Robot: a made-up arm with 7 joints.
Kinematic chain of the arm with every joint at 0, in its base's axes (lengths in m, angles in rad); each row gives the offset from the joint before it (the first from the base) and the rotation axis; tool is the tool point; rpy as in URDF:
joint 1: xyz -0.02 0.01 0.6 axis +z
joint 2: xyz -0.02 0.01 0 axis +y
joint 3: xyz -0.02 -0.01 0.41 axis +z
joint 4: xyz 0.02 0 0.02 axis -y
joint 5: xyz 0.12 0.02 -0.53 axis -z
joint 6: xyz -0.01 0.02 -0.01 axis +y
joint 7: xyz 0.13 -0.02 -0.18 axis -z
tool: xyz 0.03 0 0.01 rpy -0.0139 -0.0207 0.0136
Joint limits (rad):
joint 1: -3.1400..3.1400
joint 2: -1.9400..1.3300
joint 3: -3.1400..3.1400
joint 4: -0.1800..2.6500
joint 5: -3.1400..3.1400
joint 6: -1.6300..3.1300
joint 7: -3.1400..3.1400
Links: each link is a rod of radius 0.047 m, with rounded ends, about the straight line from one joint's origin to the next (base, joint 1, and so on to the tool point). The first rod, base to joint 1, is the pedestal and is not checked.
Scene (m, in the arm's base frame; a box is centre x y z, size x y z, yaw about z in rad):
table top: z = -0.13
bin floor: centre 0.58 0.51 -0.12 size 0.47 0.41 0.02 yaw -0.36
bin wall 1: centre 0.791 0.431 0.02 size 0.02 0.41 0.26 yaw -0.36
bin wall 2: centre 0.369 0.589 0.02 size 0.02 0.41 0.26 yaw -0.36
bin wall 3: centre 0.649 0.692 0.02 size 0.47 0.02 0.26 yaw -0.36
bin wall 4: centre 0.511 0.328 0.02 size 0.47 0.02 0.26 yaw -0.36
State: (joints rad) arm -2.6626 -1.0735 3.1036 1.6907 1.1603 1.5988 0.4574
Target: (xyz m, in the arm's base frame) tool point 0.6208 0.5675 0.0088
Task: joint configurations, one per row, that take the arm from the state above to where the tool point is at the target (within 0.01 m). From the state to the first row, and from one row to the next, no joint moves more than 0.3 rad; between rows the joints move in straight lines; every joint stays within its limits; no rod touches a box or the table.
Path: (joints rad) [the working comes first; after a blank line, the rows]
Joints at the target: -2.5851 -1.4142 3.1056 1.8960 1.2370 1.4073 0.4253
Straight joint move there: clear.

1: -2.6238 -1.2439 3.1046 1.7934 1.1987 1.5031 0.4413
2: -2.5851 -1.4142 3.1056 1.8960 1.2370 1.4073 0.4253

